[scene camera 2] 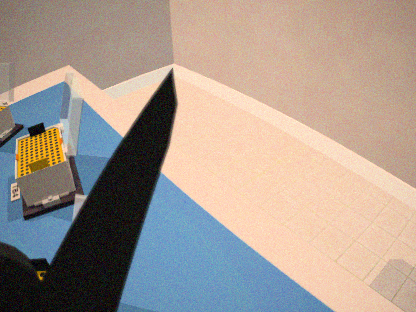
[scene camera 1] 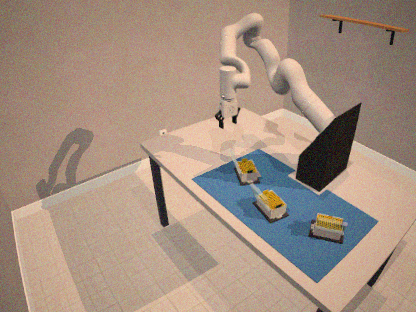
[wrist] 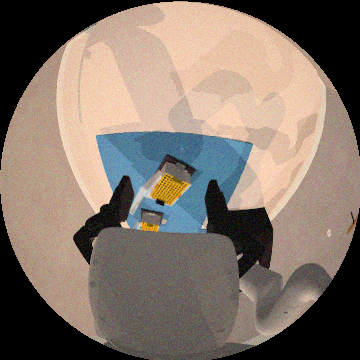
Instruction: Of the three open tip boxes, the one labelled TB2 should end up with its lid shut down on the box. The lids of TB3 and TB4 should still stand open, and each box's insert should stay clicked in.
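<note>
My gripper is open and empty, high above the table's far part. A large dark part of it covers much of scene camera 2. The back box has a yellow insert and a clear open lid; in scene camera 2 it is mostly hidden. The middle box has an open lid; its tag seems to read TB4. The right box has a clear open lid. I cannot read which is TB2.
The boxes stand on a blue mat on the pale table. A tall black panel stands behind the mat near the arm's base. A wooden shelf is on the wall.
</note>
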